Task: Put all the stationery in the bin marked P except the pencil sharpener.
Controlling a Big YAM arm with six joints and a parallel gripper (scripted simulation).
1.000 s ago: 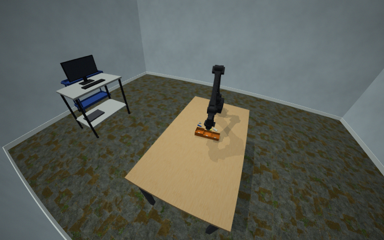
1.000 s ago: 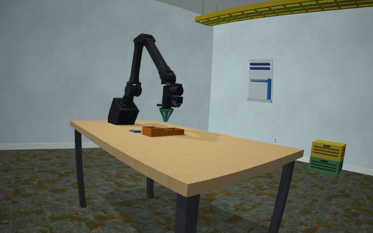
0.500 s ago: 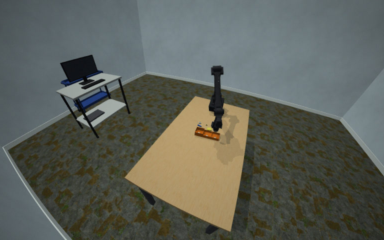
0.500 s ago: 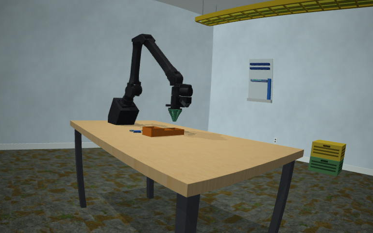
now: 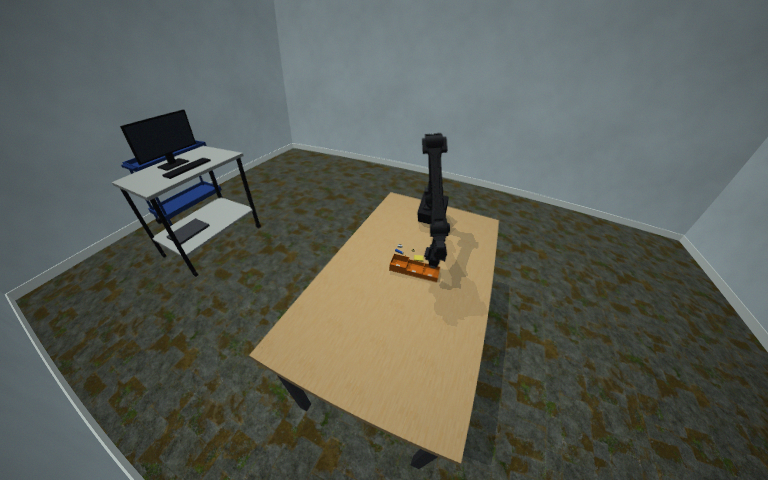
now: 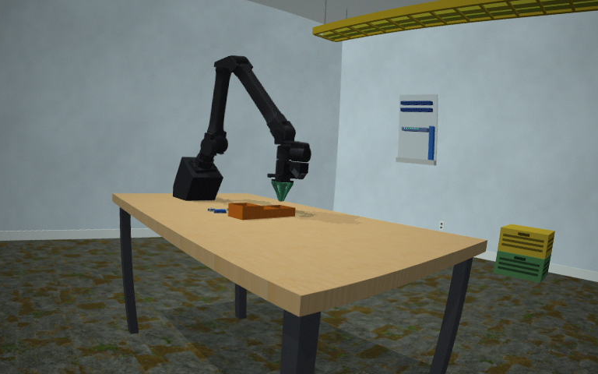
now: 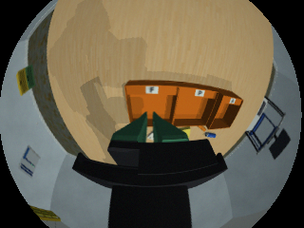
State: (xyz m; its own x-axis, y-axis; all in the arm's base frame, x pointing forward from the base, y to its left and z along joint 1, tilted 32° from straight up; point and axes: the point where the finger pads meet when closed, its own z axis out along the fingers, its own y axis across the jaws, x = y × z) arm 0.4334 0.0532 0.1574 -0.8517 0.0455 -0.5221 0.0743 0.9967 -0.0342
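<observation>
Right now the yellow pad is 11 cm behind my hand, 8 cm to the right of it and 6 cm below it. Round my hand: white dotted tile: 12 cm behind, 6 cm below, 1 cm to the right; orange stick: 14 cm to the right, 9 cm behind, 6 cm below; orange bin: 9 cm to the right, 4 cm below, 1 cm behind.
</observation>
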